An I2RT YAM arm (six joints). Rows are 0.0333 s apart.
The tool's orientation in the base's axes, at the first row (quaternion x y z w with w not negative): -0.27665, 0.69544, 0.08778, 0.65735
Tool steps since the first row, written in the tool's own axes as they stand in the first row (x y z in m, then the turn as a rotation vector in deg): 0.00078, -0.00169, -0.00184, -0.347, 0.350, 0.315; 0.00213, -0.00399, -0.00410, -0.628, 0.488, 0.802; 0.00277, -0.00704, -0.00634, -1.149, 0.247, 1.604; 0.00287, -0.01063, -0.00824, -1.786, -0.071, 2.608; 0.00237, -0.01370, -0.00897, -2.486, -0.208, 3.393; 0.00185, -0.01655, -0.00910, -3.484, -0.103, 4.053; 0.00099, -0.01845, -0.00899, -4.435, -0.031, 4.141; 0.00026, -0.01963, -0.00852, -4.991, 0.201, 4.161; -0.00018, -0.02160, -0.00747, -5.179, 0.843, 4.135; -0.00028, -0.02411, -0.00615, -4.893, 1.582, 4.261; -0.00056, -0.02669, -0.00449, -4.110, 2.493, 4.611
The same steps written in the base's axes. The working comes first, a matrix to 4 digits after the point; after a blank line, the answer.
The tool's axes in the first row as the columns of a matrix, in the base's axes (used below as rounded here):
0.0173, -0.5002, 0.8657
-0.2694, 0.8315, 0.4858
-0.9629, -0.2416, -0.1204

-0.00073, -0.00251, -0.00012, 0.092, 0.538, 0.212; -0.00152, -0.00588, -0.00059, 0.439, 0.965, 0.390; -0.00192, -0.00968, -0.00020, 1.245, 1.294, 0.854; -0.00177, -0.01362, 0.00080, 2.262, 1.689, 1.423; -0.00087, -0.01639, 0.00211, 2.998, 2.145, 2.036; 0.00043, -0.01868, 0.00331, 3.500, 2.822, 2.892; 0.00146, -0.01998, 0.00459, 3.524, 3.181, 3.779; 0.00245, -0.02053, 0.00552, 3.415, 3.533, 4.256; 0.00433, -0.02154, 0.00629, 3.068, 4.105, 4.285; 0.00673, -0.02296, 0.00684, 2.813, 4.704, 3.816; 0.00945, -0.02422, 0.00753, 2.674, 5.420, 2.800
